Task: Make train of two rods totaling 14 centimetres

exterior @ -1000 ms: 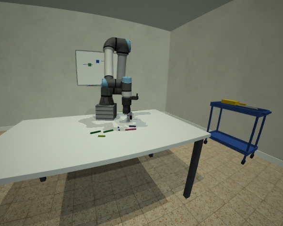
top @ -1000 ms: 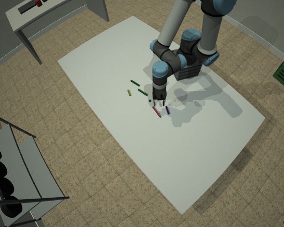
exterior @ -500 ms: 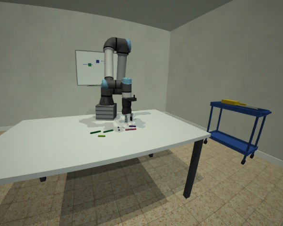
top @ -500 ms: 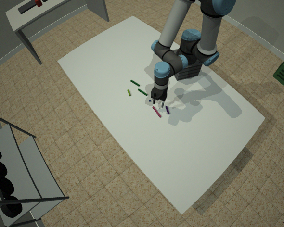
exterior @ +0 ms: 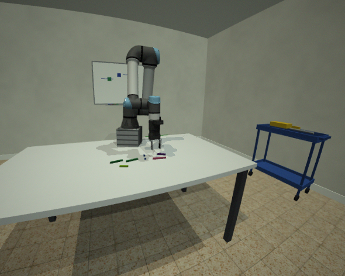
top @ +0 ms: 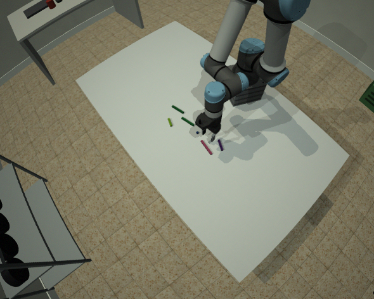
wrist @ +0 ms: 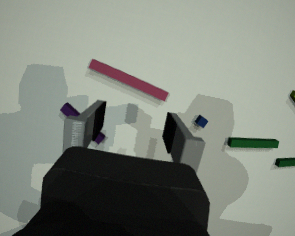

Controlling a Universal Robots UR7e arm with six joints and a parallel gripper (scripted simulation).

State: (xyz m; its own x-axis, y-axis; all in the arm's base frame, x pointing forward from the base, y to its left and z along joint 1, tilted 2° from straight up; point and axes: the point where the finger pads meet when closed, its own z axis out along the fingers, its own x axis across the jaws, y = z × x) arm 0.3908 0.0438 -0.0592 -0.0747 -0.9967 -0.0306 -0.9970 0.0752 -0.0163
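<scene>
Right now my hand is 30 mm past the purple rod, 60 mm to the right of it and 80 mm above it. Also, from my hand: green rod: 30 mm behind, 160 mm to the right, 80 mm below; then lime rod: 30 mm ahead, 230 mm to the right, 80 mm below; then pink rod: 30 mm ahead, 10 mm to the left, 80 mm below.
</scene>
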